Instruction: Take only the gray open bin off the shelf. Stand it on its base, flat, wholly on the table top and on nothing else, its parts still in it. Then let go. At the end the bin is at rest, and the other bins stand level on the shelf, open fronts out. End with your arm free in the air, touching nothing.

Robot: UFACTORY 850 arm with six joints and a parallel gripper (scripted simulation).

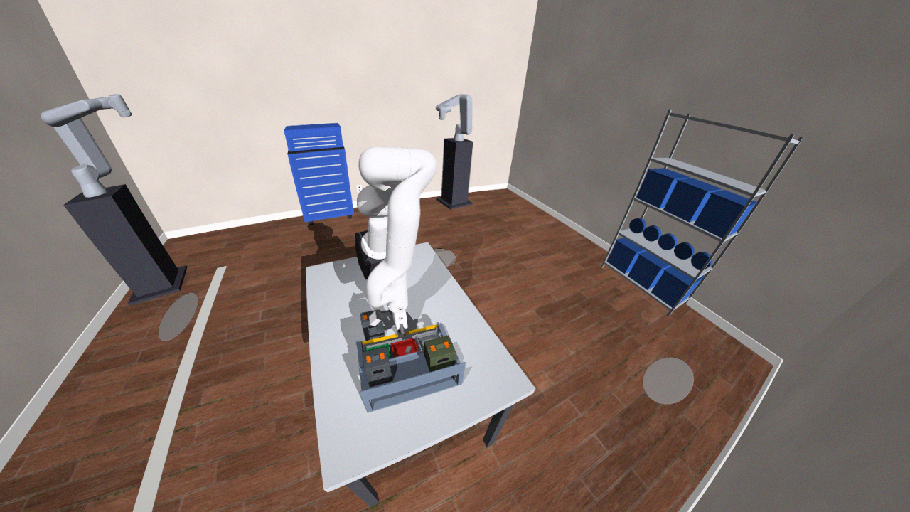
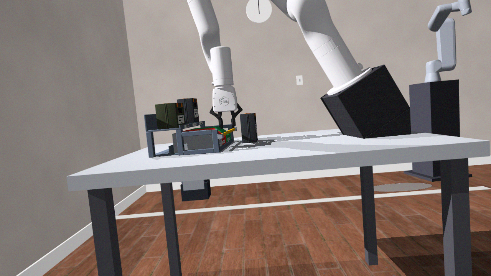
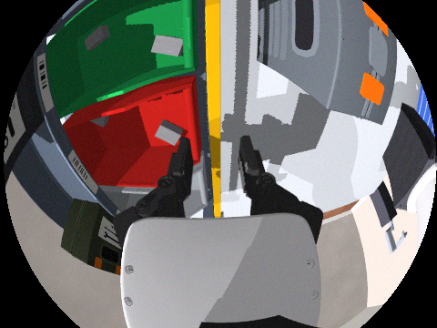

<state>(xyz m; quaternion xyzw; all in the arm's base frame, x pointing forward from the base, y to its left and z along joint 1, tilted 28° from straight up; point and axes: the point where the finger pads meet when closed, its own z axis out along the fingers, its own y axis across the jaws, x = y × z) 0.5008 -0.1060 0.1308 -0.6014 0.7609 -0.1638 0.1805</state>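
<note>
Right now the yellow strip is 4 cm below my hand. Round my hand: red bin 10 cm ahead, 3 cm to the right, 5 cm below; green bin 7 cm ahead, 13 cm to the right, 5 cm below; gray bin 13 cm ahead, 8 cm to the left, 5 cm below.
</note>
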